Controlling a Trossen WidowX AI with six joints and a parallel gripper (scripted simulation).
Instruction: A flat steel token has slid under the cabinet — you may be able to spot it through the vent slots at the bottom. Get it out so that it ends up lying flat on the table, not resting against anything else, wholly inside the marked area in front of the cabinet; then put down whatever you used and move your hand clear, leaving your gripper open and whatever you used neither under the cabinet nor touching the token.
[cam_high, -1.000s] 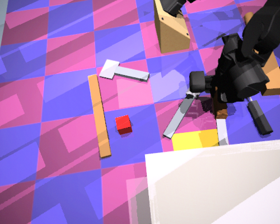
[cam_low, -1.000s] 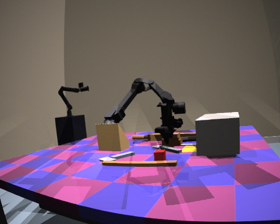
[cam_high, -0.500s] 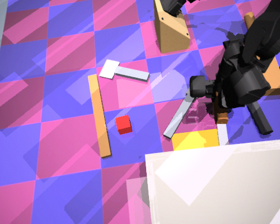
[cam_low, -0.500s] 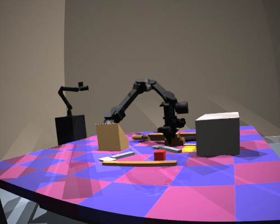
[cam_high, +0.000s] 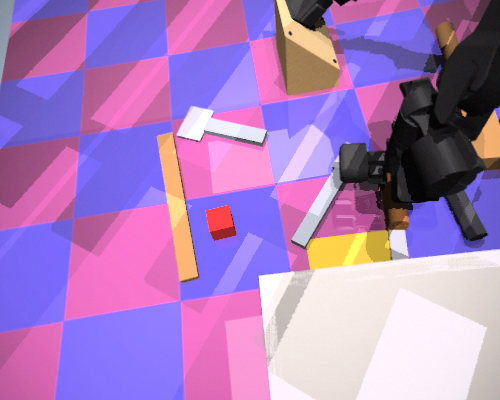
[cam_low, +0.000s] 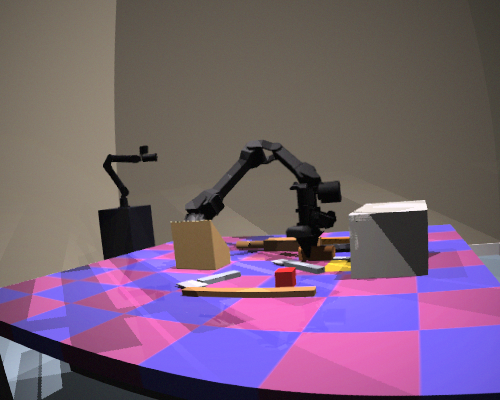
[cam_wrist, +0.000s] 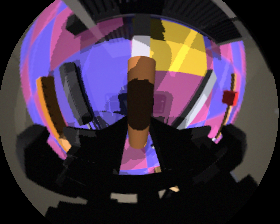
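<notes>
Right now the grey paddle-ended bar is 4 cm behind my gripper tip and 9 cm to the right of it. From my gripper tip the other things lie so: wooden block 17 cm behind, 19 cm to the left, 1 cm above; then black screwdriver 3 cm ahead, 9 cm to the left; then red cube 1 cm behind, 30 cm to the right, 1 cm above.
</notes>
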